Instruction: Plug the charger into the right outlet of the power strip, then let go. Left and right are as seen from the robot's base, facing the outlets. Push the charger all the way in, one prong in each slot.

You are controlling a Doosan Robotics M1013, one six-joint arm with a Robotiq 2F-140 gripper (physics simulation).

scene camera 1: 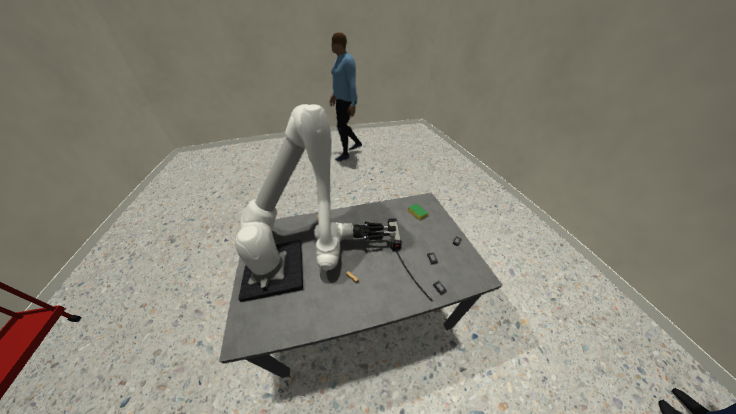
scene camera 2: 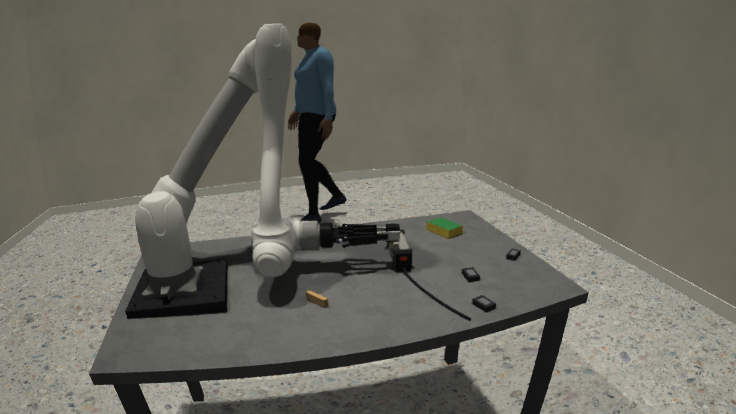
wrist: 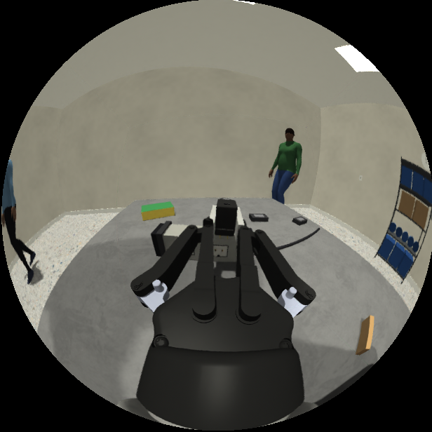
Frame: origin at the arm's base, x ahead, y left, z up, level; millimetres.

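Where they show: gripper, fingertip midpoint: (scene camera 1: 395, 230) (scene camera 2: 399, 233); arm's base, origin of the base link: (scene camera 1: 269, 268) (scene camera 2: 174, 284).
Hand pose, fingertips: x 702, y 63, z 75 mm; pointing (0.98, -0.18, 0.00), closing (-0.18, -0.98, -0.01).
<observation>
Each offset is from my fingertips to the top centre of the thing. "spot": to the spot under its first point. Level surfaces: height alone.
My gripper (scene camera 1: 387, 231) (scene camera 2: 387, 233) (wrist: 225, 213) points level away from the base and is shut on the charger (scene camera 2: 394, 236) (wrist: 226, 217), a small block with a black part and a light part. The power strip {dx +11, dy +38, dz -38 mm} (scene camera 1: 396, 236) (scene camera 2: 403, 243) (wrist: 176, 234) is light with black end caps and lies across in front of the fingers. In the wrist view the charger appears above the strip's outlet face, which shows bare slots between the fingers. The right finger covers the strip's right part. The prongs are hidden, and the gap to the strip cannot be judged.
A black cord {spot: dx +27, dy -243, dz -91 mm} (scene camera 1: 413, 275) (scene camera 2: 437, 296) (wrist: 300, 240) runs from the strip's switch end. A green-yellow sponge {dx +232, dy +206, dz -68 mm} (scene camera 1: 417, 211) (scene camera 2: 444, 227) (wrist: 158, 211), small black devices {dx +175, dy -161, dz -84 mm} (scene camera 1: 432, 257) (scene camera 2: 470, 273) (wrist: 258, 217) and an orange block {dx -274, dy -186, dz -76 mm} (scene camera 1: 352, 277) (scene camera 2: 317, 298) (wrist: 365, 335) lie on the table {dz -99 mm} (scene camera 1: 329, 314) (scene camera 2: 257, 329).
</observation>
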